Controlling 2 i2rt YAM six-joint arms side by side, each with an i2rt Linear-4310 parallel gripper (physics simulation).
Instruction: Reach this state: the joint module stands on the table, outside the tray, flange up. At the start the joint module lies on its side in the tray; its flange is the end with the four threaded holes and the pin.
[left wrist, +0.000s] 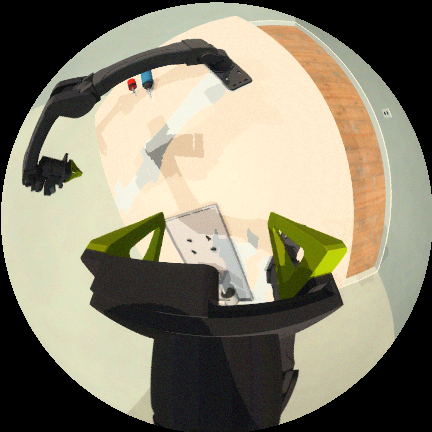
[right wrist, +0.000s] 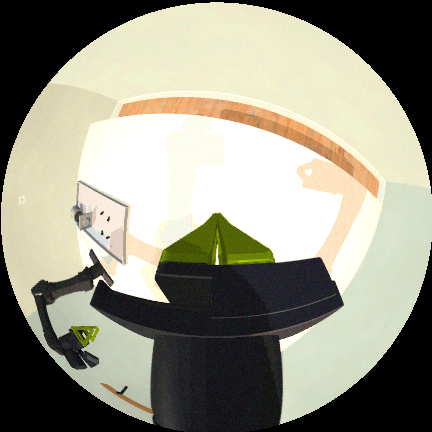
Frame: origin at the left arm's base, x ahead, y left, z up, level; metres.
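Where they show: left gripper, fingertip midpoint: (left wrist: 216, 217) (right wrist: 95, 327); right gripper, fingertip midpoint: (left wrist: 81, 173) (right wrist: 216, 218); left arm's base at its link origin: (right wrist: 100, 267); right arm's base at its link origin: (left wrist: 222, 66).
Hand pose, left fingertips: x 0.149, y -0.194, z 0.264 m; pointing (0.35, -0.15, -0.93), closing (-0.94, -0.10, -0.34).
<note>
Things, the pixels of their top centre, and the offset from my left fingertips. "spot": a spot on its surface instead.
- tray at its top centre: (left wrist: 209, 266) (right wrist: 92, 217) dx +0.077, dy +0.332, dz -0.247 m
- blue-handled tool at a spot on its surface: (left wrist: 146, 80) spot: dx +0.367, dy -0.315, dz -0.227 m
- red-handled tool at its top centre: (left wrist: 128, 85) dx +0.477, dy -0.335, dz -0.229 m
The joint module (left wrist: 228, 294) (right wrist: 85, 220) is a grey part with a rounded body and a squarish block, at one end of the tray (left wrist: 205, 225) (right wrist: 116, 242). In the left wrist view my gripper's body hides much of it; in the right wrist view it is small, at the tray's far left end. Its flange holes and pin cannot be made out. My left gripper (left wrist: 216, 217) (right wrist: 94, 327) is open and empty, its fingers wide apart high over the table, away from the module. My right gripper (right wrist: 216, 218) (left wrist: 81, 173) is shut and empty, far from the tray.
Several small dark screws (left wrist: 194, 251) (right wrist: 105, 232) lie in the tray. A blue-handled tool (left wrist: 146, 80) and a red-handled tool (left wrist: 132, 84) lie on the table beside the right arm (left wrist: 145, 60). The left arm (right wrist: 67, 286) rises near the tray in the right wrist view.
</note>
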